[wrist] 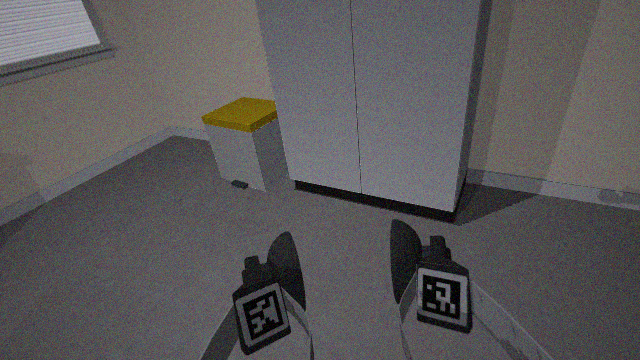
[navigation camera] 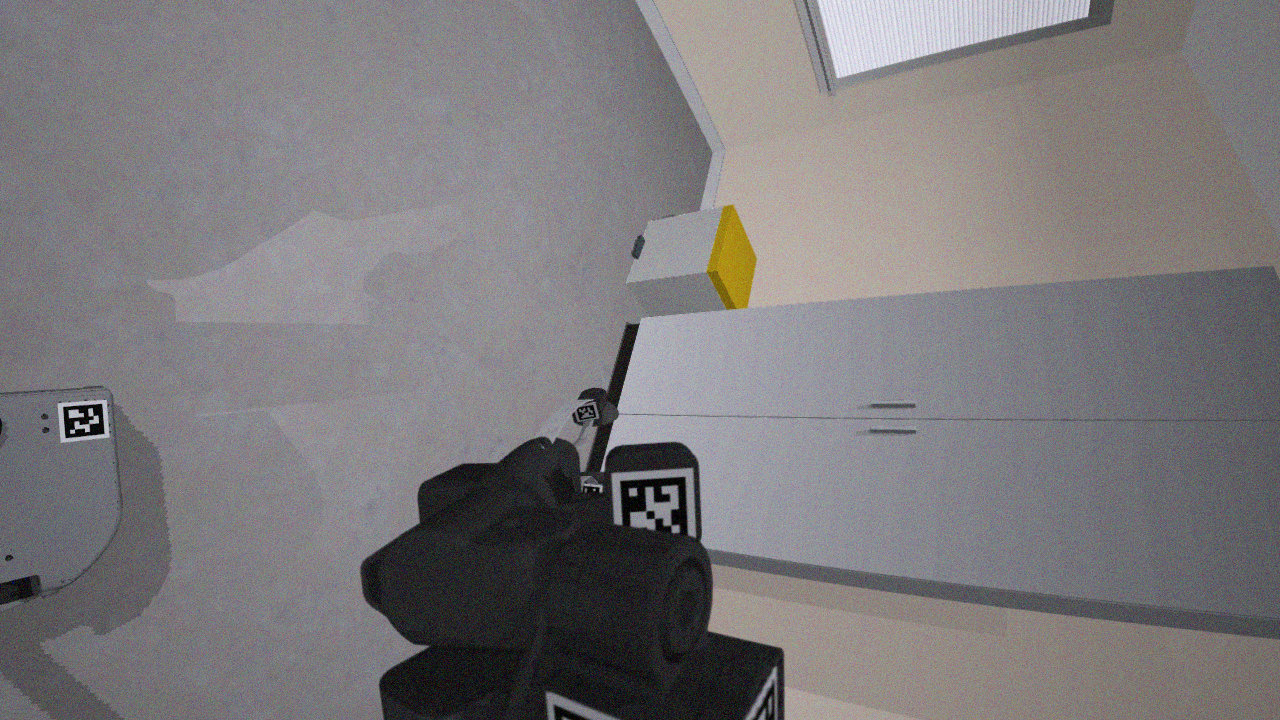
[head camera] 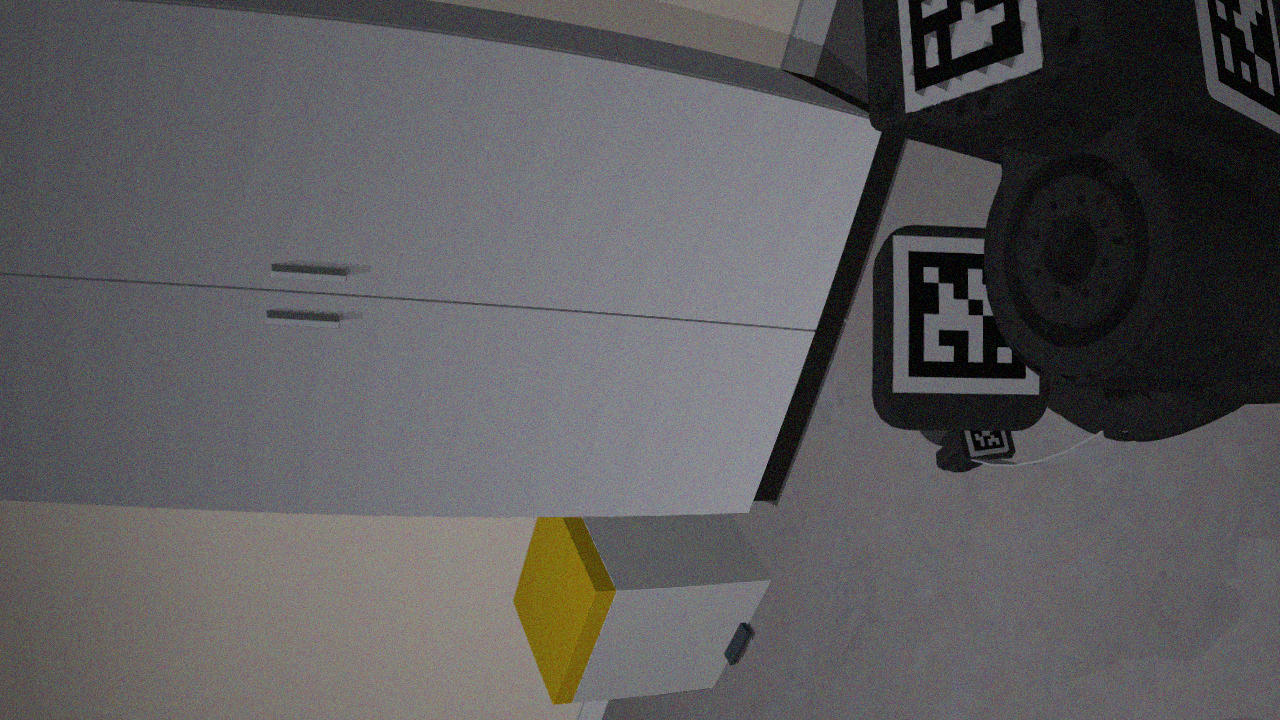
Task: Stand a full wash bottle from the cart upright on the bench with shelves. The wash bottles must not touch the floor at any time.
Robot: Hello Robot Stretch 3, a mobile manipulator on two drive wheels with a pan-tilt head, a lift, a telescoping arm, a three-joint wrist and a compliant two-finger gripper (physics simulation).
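Places are measured from the robot's base along level axes (x right, y ahead, z up), in metres.
Pixels of known places: gripper, fingertip midpoint: (wrist: 343, 252) (navigation camera: 601, 441).
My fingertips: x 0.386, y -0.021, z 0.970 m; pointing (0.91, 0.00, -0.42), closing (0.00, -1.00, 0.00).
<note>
Behind a point stands the place of what it marks.
My gripper (wrist: 343, 252) {x 0.386, y -0.021, z 0.970 m} (navigation camera: 594, 445) {x 0.386, y -0.021, z 0.970 m} is open, its two dark fingertips apart with grey floor showing between them in the wrist view. It holds no bottle. In the head camera view one fingertip shows below the dark wrist, and the rest of the gripper is hidden. The gripper is in front of a tall cabinet, above the floor. The wash bottles, the cart and the bench with shelves do not show in these views.
A tall grey two-door cabinet (head camera: 447, 402) {x 1.758, y -0.010, z 0.831 m} (navigation camera: 984, 358) {x 1.759, y -0.010, z 1.376 m} (wrist: 410, 100) {x 1.534, y -0.385, z 0.624 m} stands against the wall. A white bin with a yellow lid (head camera: 559, 600) {x 2.141, y 0.436, z 0.451 m} (navigation camera: 736, 259) {x 2.171, y 0.457, z 0.451 m} (wrist: 242, 112) {x 2.152, y 0.451, z 0.451 m} stands beside it. A window (navigation camera: 957, 31) {x 2.768, y 1.548, z 1.458 m} (wrist: 45, 35) {x 2.575, y 1.662, z 0.964 m} is in the wall. My base (navigation camera: 58, 501) {x 0.091, y -0.119, z 0.160 m} shows at the left.
</note>
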